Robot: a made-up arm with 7 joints.
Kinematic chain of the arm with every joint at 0, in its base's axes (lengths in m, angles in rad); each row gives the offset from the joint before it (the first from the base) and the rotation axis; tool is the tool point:
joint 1: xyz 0 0.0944 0 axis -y
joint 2: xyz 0 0.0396 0 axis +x
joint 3: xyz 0 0 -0.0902 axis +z
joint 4: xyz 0 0 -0.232 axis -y
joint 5: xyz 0 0 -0.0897 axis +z
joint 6: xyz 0 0 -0.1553 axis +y
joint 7: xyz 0 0 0 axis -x
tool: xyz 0 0 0
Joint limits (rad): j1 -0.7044..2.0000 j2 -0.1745..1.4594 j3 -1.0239..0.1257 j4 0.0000..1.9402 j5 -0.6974..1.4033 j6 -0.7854..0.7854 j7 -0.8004..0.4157
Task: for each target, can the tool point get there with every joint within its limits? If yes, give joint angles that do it. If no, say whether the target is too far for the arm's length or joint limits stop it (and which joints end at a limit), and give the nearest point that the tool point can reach.
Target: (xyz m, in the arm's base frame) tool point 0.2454 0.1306 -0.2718
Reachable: yes | joints 0.2943 0.5755 -0.8655 1.7602 0.5562 0.5438 0.0754
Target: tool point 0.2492 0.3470 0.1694
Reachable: yes | joints 1.2404 0.8386 0.0331 1.7471 -0.0093 -0.1543 -0.3479
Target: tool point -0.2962 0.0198 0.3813
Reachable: no: joint limits stop it (at a limit: joint 1, joint 2, joint 4) | nearest point 0.1080 0.0327 0.2914 | short by 0.414 m
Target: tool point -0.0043 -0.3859 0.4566
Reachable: no: too far | nearest point 0.1760 -0.1003 0.2568 | short by 0.392 m
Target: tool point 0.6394 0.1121 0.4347
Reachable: no: too far | nearest point 0.4778 0.1180 0.2945 | short by 0.214 m
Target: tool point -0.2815 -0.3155 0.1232
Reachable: no: joint limits stop it (at a limit: joint 1, joint 2, joint 3, joint 4) | nearest point 0.1291 -0.0988 0.1897 | short by 0.469 m
